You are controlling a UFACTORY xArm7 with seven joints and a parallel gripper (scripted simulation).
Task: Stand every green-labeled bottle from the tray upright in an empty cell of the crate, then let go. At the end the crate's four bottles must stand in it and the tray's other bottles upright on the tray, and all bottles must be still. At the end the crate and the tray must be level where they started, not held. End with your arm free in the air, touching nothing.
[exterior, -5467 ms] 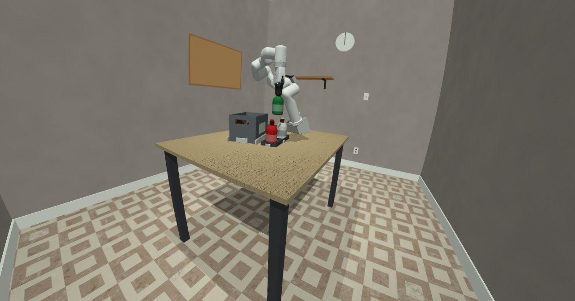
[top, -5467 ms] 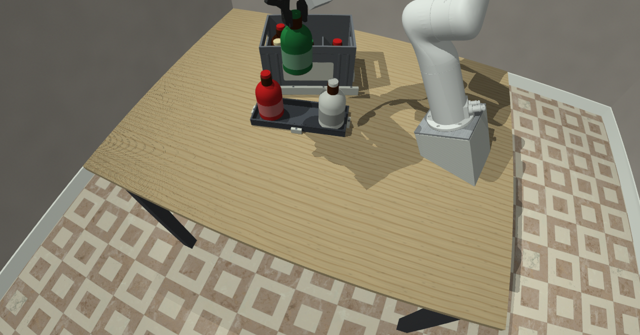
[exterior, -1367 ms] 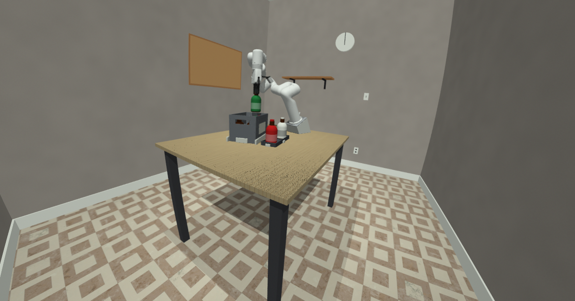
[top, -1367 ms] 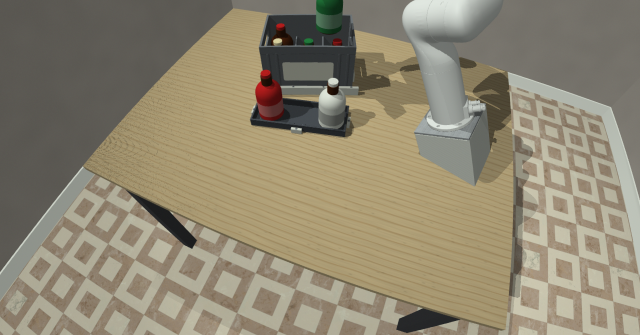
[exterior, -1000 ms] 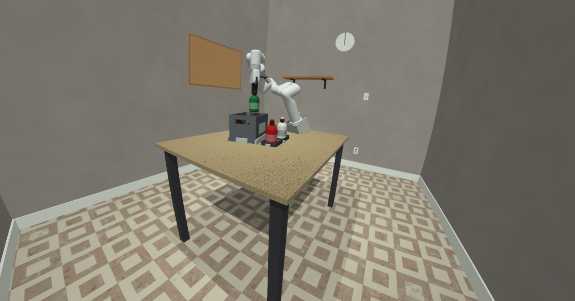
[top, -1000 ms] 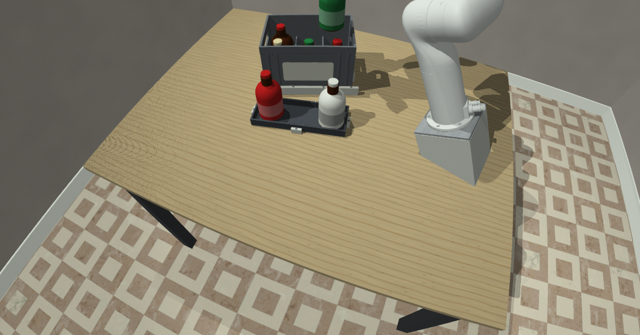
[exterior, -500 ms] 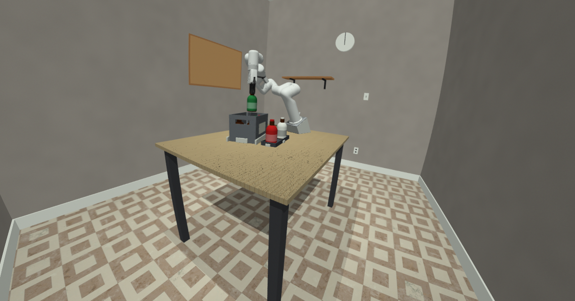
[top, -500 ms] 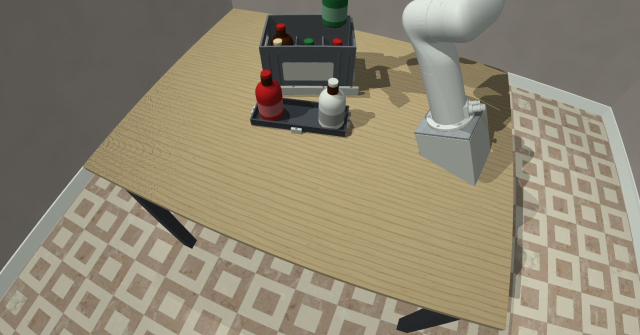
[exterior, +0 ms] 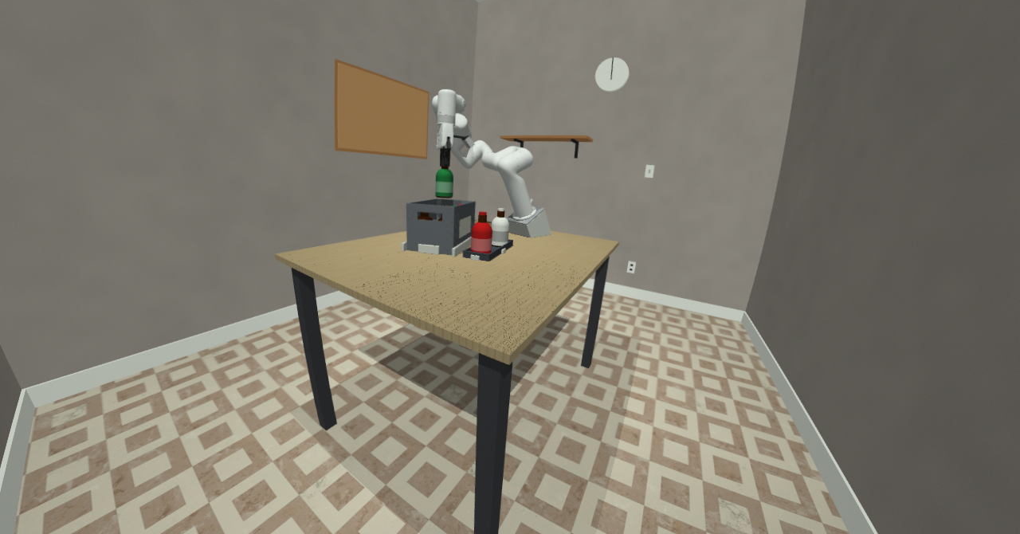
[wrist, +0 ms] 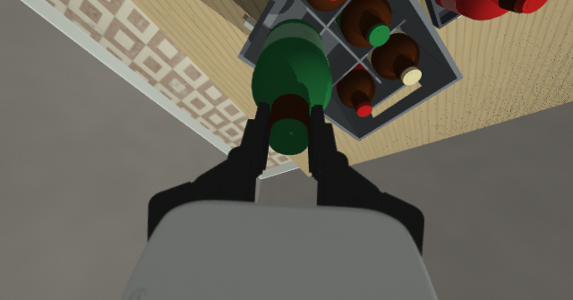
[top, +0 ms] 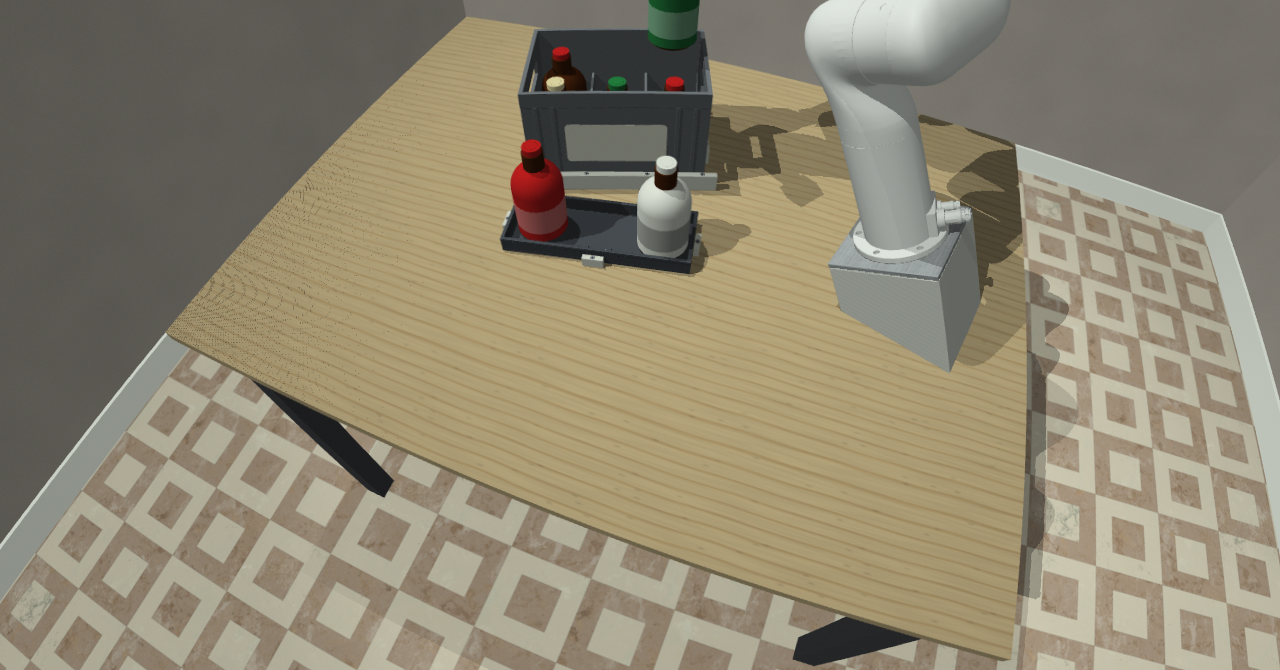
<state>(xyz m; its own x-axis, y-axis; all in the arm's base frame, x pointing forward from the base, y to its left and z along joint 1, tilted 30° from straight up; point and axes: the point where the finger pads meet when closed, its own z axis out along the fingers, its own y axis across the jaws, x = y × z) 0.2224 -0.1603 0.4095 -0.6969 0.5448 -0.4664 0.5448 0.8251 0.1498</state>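
The green-labeled bottle is 7 cm below my hand. Round my hand: white bottle (6 cm behind, 25 cm to the left, 25 cm below); then dark grey crate (7 cm ahead, 6 cm to the left, 25 cm below); then red bottle (12 cm ahead, 26 cm to the left, 25 cm below).
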